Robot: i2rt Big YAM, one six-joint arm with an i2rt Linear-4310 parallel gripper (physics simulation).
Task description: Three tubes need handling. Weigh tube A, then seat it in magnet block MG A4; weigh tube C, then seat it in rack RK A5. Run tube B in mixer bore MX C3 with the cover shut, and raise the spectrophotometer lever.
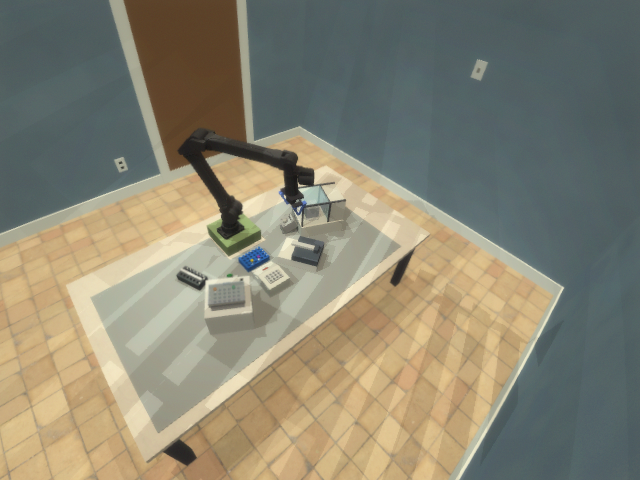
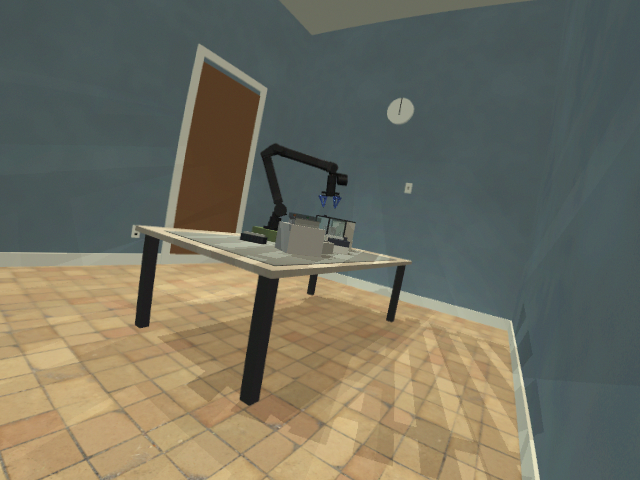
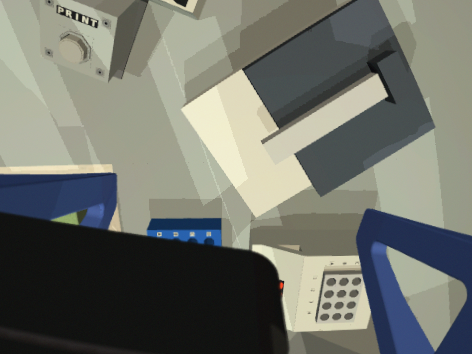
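Pixels of known places: gripper, fingertip midpoint: [image 1: 293,209] [image 2: 328,207] [image 3: 241,207]; arm's base, origin of the base link: [image 1: 230,230] [image 2: 273,229].
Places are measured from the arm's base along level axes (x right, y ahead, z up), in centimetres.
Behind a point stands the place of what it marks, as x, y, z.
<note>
My gripper [image 1: 293,207] @(-19.4, 25.8, 20.3) [image 2: 329,205] @(-19.4, 25.8, 20.3) [image 3: 241,207] @(-19.4, 25.8, 20.3) is open and empty, high above the table beside the glass-walled balance [image 1: 329,211] @(-42.4, 29.1, 8.6) [image 2: 344,228] @(-42.3, 28.7, 8.7). A blue rack [image 1: 253,258] [image 3: 184,225] holds small coloured spots, perhaps tube caps; their letters are unreadable. A white block [image 1: 272,276] @(2.8, 37.1, -0.3) [image 3: 297,317] @(5.2, 32.8, -0.4) has a grid of holes. A dark-topped device [image 1: 313,246] @(-22.1, 38.2, 3.2) [image 3: 300,65] @(-23.6, 32.1, 1.4) has a pale bar [image 1: 305,245] @(-19.6, 35.1, 3.2) [image 3: 327,117] @(-19.4, 34.1, 3.2) lying across it. A large pale box [image 1: 229,316] @(30.4, 44.9, 6.0) [image 2: 299,240] @(33.8, 42.7, 0.1) carries a grey gridded top [image 1: 226,293] @(27.1, 39.5, 12.4) with orange and green spots. A black strip block [image 1: 191,277] @(29.7, 11.5, -3.0) [image 2: 253,237] @(31.8, 12.6, -4.0) lies left of it. Tube identities and block labels cannot be told.
A grey box with a PRINT button [image 1: 287,222] @(-26.1, 14.5, 0.1) [image 3: 75,47] @(-26.3, 12.7, 0.6) stands beside the balance. The arm's green base [image 1: 233,238] @(2.4, 5.8, 0.0) [image 2: 264,232] @(8.0, -0.4, -2.3) stands at the back of the table [image 1: 119,376] @(72.6, 31.7, -6.9) [image 2: 206,251] @(76.8, 31.0, -7.8). A green spot [image 1: 230,275] @(16.8, 24.4, 0.1) shows behind the pale box.
</note>
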